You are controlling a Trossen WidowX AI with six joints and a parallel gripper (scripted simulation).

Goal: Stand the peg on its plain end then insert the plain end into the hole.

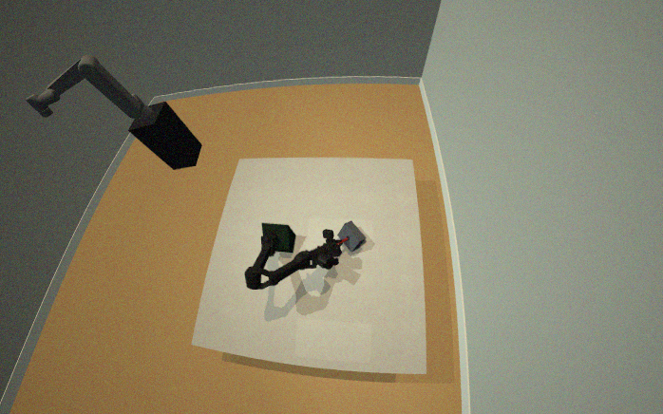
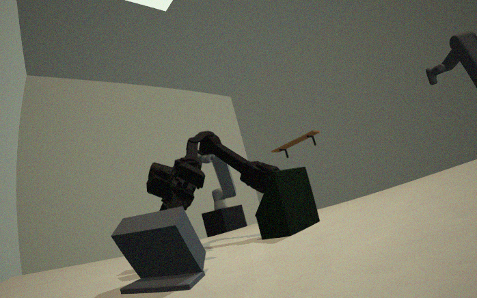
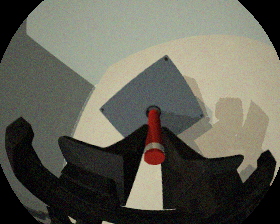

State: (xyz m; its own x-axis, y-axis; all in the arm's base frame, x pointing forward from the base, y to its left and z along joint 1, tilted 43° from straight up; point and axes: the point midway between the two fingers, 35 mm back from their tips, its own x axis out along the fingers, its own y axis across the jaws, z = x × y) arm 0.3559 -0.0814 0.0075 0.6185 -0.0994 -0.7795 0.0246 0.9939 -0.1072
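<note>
My gripper tip is 5 cm short of the grey sloped panel, 4 cm to the right of it and 4 cm above it. Round my gripper tip: red peg (1 cm to the right, 1 cm behind, 1 cm above).
</note>
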